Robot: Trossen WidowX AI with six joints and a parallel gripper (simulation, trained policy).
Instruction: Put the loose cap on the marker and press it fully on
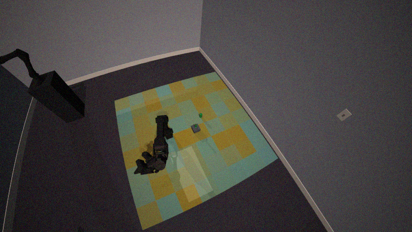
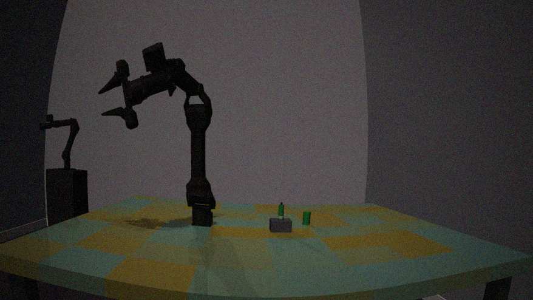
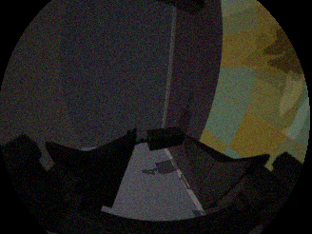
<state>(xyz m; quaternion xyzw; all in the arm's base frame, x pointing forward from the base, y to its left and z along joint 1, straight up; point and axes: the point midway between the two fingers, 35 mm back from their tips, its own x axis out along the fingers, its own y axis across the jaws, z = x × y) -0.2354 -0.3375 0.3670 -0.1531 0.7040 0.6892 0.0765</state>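
Right now the green cap is 630 mm ahead of my gripper tip, 410 mm to the left of it and 330 mm below it. The rest, counted from my gripper tip: green marker: 530 mm ahead, 300 mm to the left, 280 mm below; grey holder block: 530 mm ahead, 300 mm to the left, 340 mm below.
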